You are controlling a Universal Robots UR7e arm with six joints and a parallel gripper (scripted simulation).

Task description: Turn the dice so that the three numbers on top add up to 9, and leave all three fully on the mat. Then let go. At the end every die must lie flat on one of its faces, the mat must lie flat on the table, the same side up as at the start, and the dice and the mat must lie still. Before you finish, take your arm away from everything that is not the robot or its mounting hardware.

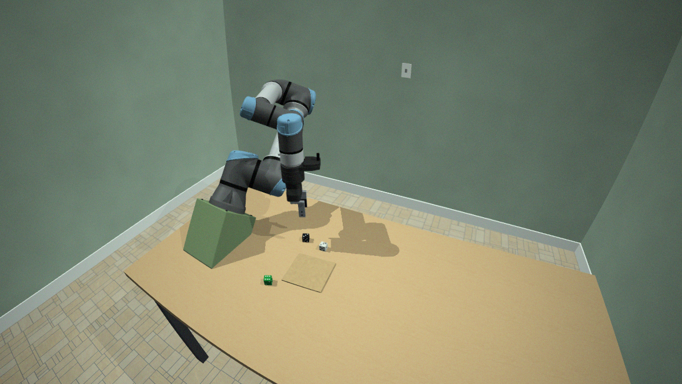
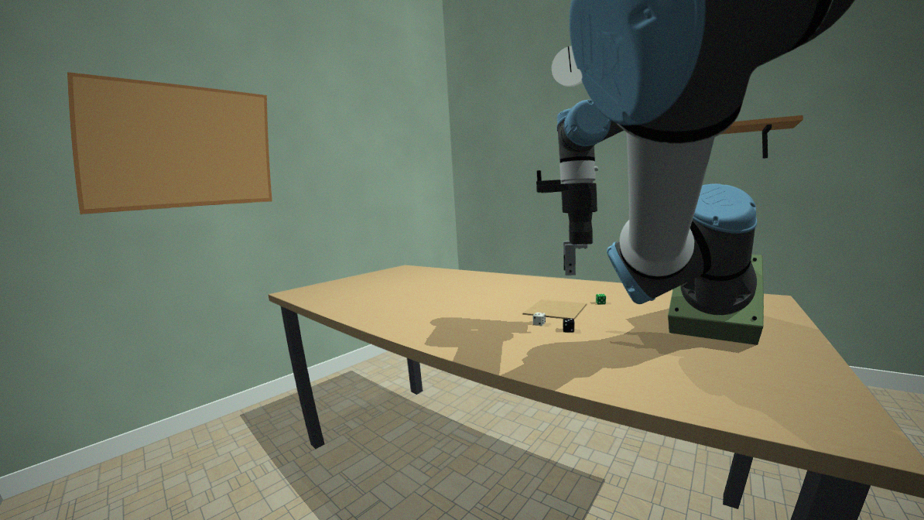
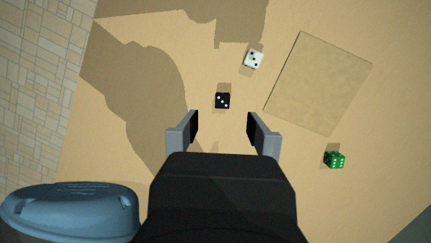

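Now: hand 140 mm above the black die. The rest, counted from my hand: white die (80 mm ahead, 10 mm to the right, 140 mm below); then green die (10 mm ahead, 240 mm to the right, 140 mm below); then tan mat (100 mm ahead, 130 mm to the right, 150 mm below).
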